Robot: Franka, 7 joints.
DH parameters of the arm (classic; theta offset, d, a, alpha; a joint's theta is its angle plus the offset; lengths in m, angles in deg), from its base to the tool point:
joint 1: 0 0.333 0 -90
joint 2: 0 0 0 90
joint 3: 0 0.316 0.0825 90
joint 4: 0 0 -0.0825 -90
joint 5: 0 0.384 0 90
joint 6: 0 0 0.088 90
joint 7: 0 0.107 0 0
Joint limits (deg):
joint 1: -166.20..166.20
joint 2: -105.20..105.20
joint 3: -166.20..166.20
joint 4: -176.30..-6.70
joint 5: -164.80..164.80
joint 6: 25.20..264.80
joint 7: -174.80..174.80
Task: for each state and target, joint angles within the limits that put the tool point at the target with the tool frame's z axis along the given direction. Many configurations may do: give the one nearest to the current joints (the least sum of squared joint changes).
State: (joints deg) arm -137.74 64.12 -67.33 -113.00 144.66 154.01 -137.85
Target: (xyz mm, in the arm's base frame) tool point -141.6 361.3 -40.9 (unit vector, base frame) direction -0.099 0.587 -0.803
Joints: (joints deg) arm -164.05 91.48 -45.89 -129.19 164.23 142.39 -137.85
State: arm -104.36 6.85 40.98 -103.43 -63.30 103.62 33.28
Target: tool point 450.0 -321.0 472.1 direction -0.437 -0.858 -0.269
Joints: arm -83.85 2.91 59.25 -116.33 -77.31 94.06 33.28
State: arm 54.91 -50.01 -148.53 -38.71 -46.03 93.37 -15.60
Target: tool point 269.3 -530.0 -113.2 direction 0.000 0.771 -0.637
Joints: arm 85.77 -94.80 -136.59 -61.10 -31.52 93.78 -15.60
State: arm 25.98 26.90 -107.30 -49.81 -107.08 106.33 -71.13
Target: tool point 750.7 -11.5 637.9 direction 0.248 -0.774 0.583
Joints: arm 36.48 50.73 -66.53 -57.59 -83.09 118.57 -71.13
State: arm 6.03 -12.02 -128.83 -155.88 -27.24 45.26 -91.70
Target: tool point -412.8 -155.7 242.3 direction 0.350 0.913 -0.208
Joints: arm -4.37 -25.19 -142.41 -121.56 -45.60 64.06 -91.70
